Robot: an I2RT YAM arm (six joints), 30 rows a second.
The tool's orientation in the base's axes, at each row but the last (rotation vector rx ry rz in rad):
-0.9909 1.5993 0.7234
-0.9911 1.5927 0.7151
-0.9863 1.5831 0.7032
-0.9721 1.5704 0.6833
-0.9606 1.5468 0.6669
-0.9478 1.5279 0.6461
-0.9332 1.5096 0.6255
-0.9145 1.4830 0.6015
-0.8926 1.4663 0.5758
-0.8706 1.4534 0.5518
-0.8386 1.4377 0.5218
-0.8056 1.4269 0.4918
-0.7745 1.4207 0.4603
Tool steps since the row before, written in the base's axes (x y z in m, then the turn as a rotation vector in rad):
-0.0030 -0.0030 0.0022 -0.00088 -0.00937 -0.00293
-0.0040 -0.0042 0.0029 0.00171 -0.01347 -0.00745
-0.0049 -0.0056 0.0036 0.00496 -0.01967 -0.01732
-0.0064 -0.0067 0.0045 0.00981 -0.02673 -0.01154
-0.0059 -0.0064 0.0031 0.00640 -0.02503 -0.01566
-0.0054 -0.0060 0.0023 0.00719 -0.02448 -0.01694
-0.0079 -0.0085 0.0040 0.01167 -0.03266 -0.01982
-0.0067 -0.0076 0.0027 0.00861 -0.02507 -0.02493
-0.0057 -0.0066 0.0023 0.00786 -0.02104 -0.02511
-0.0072 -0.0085 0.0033 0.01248 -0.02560 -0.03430
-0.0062 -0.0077 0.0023 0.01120 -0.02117 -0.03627
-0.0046 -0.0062 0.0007 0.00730 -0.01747 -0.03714
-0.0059 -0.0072 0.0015 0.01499 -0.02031 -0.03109
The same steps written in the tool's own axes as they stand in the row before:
-0.0012 0.0012 -0.0045 0.00510 -0.00352 -0.00766
-0.0015 0.0014 -0.0061 0.01025 -0.00753 -0.00883
-0.0019 0.0014 -0.0079 0.02106 -0.01280 -0.01021
-0.0025 0.0019 -0.0098 0.01679 -0.02090 -0.01500
-0.0015 0.0016 -0.0090 0.02054 -0.01675 -0.01451
-0.0010 0.0012 -0.0082 0.02167 -0.01700 -0.01340
-0.0023 0.0016 -0.0120 0.02622 -0.02476 -0.01719
-0.0015 0.0009 -0.0103 0.02963 -0.01731 -0.01209
-0.0014 0.0004 -0.0089 0.02902 -0.01437 -0.00930
-0.0023 0.0000 -0.0114 0.03921 -0.01913 -0.00918
-0.0016 -0.0005 -0.0100 0.04026 -0.01503 -0.00649
-0.0002 -0.0008 -0.0077 0.04007 -0.00959 -0.00633
-0.0010 -0.0011 -0.0093 0.03556 -0.01815 -0.00315

